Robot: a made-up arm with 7 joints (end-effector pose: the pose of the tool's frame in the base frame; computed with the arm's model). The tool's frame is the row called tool. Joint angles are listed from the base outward.
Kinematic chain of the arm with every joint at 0, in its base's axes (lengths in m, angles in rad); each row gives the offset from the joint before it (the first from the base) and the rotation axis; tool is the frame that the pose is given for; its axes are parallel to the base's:
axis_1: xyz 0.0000 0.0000 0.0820 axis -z
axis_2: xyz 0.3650 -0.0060 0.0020 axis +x
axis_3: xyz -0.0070 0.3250 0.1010 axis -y
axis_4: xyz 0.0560 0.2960 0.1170 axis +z
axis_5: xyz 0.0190 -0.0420 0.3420 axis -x
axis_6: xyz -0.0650 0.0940 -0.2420 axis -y
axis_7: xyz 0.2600 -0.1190 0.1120 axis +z
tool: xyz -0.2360 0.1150 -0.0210
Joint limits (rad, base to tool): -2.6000..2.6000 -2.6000..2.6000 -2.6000..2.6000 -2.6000..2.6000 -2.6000..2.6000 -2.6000..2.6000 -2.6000..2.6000
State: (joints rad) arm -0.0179 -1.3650 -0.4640 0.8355 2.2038 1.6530 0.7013
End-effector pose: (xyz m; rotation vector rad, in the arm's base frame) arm 0.7383 0.7335 -0.1676 0.5810 -0.4584 -2.2503
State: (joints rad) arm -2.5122 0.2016 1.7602 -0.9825 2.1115 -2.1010 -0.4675
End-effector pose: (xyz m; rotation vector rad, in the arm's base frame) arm -0.2027 -0.3877 -0.1548 -1.1224 1.2746 -0.0964
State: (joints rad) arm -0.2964 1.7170 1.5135 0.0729 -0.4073 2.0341 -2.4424
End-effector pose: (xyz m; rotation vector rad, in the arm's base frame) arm -0.3041 -0.0158 0.6198 -1.2952 0.2870 0.2317
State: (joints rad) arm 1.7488 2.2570 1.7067 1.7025 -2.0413 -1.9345 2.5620
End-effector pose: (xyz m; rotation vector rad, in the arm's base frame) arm 0.1451 0.0625 0.7602 -0.2967 0.1267 2.6784
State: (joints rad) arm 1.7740 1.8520 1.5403 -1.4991 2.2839 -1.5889 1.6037
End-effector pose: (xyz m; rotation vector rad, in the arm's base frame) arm -0.0649 0.5886 0.6230 -2.6245 1.5418 -0.3174
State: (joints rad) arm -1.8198 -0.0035 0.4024 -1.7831 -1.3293 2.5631 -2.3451
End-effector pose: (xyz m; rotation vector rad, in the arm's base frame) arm -1.1680 0.0352 0.7207 -1.4984 0.1141 1.1547
